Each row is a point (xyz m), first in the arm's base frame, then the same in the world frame.
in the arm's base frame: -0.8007 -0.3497 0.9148
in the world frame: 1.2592 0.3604 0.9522
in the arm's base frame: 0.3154 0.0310 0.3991
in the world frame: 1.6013 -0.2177 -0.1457
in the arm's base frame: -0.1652 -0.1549 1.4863
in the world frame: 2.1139 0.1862 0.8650
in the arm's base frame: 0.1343 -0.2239 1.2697
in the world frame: 2.0924 -0.1067 0.6303
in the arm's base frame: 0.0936 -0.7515 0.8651
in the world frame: 1.5945 -0.5365 0.7358
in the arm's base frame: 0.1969 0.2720 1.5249
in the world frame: 2.4775 0.2562 0.4434
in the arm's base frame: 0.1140 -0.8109 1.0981
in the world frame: 1.7671 -0.5467 0.9042
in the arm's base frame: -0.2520 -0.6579 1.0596
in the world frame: 1.5809 -0.1994 0.9643
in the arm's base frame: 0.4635 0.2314 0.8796
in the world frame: 2.1161 -0.0790 -0.0527
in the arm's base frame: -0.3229 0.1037 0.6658
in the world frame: 1.4739 0.3150 0.2830
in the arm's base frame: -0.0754 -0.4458 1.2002
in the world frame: 1.8533 -0.1384 0.8300
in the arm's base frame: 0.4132 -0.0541 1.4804
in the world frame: 2.4627 -0.1308 0.5149
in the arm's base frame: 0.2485 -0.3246 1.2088
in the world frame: 2.0779 -0.2673 0.6006
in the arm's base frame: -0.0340 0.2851 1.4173
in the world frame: 2.2701 0.3992 0.4831
